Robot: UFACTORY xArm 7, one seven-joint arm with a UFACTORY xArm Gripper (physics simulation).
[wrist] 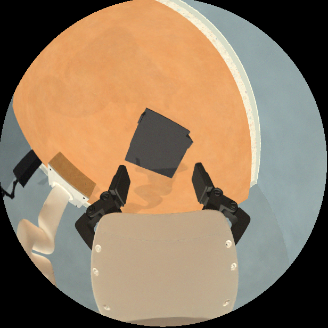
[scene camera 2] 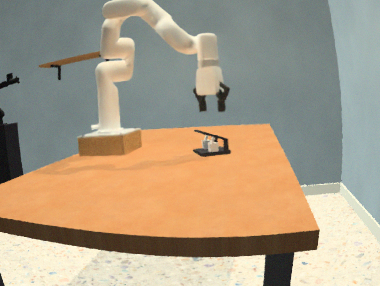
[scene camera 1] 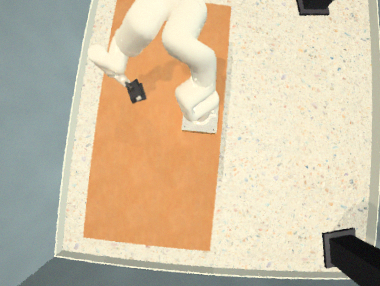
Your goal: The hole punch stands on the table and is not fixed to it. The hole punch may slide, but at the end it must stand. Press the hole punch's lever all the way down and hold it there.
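Frame: origin at the arm's base, x ahead, y left, z up, level; millimetres.
Seen in the pictures: gripper, fingertip midpoint: (scene camera 2: 212, 111) (scene camera 1: 126, 85); arm's base, link origin: (scene camera 2: 110, 132).
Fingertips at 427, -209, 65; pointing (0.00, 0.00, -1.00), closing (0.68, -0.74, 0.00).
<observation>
Offsets run from my fingertips to a thing's middle, as dx, dy, dz. "spot": to the spot under its first point. Level surfaces: height alone.
The black hole punch {-12, -7, -105} (scene camera 1: 136, 93) (scene camera 2: 218, 151) (wrist: 158, 142) stands upright on the orange table {dz -148} (scene camera 1: 150, 200) (scene camera 2: 165, 200) (wrist: 90, 65). In scene camera 2, its lever {spot: -16, -65, -75} (scene camera 2: 210, 134) is raised: it joins a post at the right, and its free left end stands high above the base. Light grey parts show between lever and base. My gripper (scene camera 2: 212, 108) (wrist: 160, 172) is open and empty, and hangs above the punch without touching it. In the wrist view, the punch lies ahead of the fingertips, and the lever's top hides most of its base.
The arm's mounting block (scene camera 2: 102, 144) (wrist: 72, 175) stands on the table to the left of the punch in scene camera 2. A wooden shelf (scene camera 2: 72, 61) is on the back wall. A black stand (scene camera 2: 9, 150) is at the far left. The table's right edge lies beyond the punch.
</observation>
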